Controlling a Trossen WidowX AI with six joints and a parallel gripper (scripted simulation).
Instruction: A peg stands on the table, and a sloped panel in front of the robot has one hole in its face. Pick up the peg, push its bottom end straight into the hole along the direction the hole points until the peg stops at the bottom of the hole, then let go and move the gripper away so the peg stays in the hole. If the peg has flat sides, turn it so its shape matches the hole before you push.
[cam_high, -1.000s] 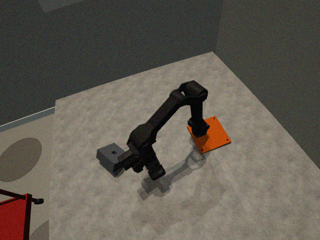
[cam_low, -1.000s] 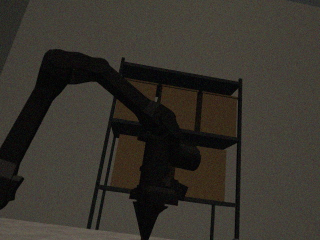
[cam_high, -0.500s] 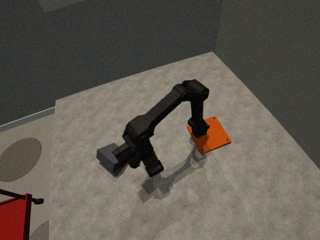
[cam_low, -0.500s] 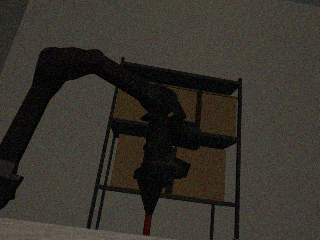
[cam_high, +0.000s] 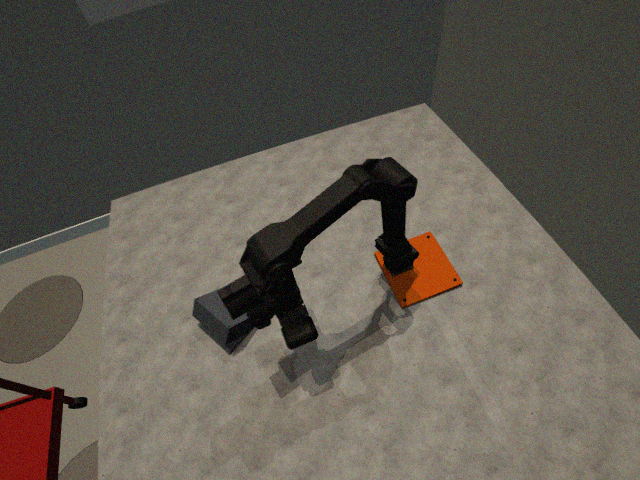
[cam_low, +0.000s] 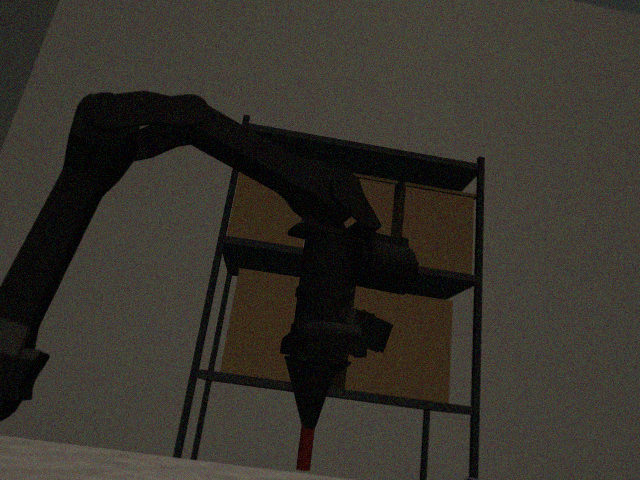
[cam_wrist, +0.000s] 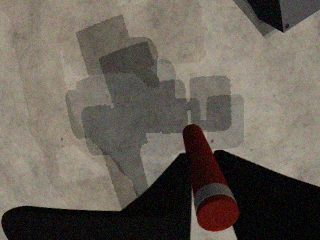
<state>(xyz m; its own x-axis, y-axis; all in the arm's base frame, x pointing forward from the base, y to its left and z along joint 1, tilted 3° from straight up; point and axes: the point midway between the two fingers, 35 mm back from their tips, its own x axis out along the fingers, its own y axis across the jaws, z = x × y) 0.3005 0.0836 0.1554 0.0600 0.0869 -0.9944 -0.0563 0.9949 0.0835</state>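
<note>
My gripper tip is 17 cm short of the grey sloped panel, 11 cm to the left of it and 8 cm above it. Round my gripper tip: red round peg (2 cm above).
</note>
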